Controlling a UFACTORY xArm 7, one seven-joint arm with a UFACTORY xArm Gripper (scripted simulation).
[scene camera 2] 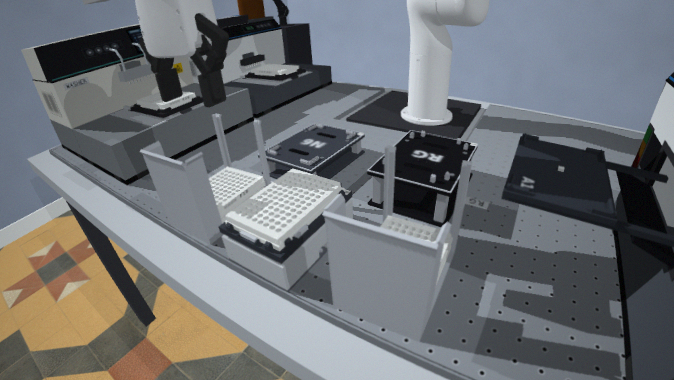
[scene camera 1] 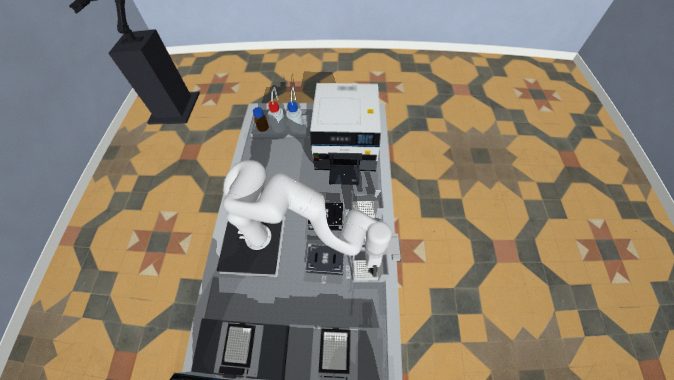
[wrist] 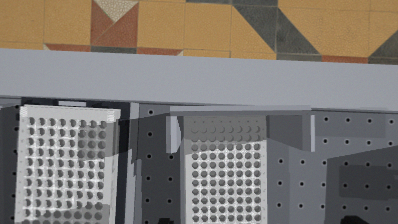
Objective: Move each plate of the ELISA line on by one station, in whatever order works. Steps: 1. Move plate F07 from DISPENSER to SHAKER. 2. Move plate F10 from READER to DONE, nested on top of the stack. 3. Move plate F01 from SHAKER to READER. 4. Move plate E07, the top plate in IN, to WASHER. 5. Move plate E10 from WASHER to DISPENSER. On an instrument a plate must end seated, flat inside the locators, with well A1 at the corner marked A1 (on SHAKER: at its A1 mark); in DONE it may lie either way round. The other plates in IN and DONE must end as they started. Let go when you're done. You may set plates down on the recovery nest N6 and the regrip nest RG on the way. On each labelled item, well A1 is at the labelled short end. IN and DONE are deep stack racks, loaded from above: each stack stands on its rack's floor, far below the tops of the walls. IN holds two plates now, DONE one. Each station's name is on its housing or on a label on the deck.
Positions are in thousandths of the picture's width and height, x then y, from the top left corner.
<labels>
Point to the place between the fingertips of the gripper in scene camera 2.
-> At 287,267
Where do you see a washer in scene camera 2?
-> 155,249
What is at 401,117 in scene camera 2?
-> A dispenser.
</labels>
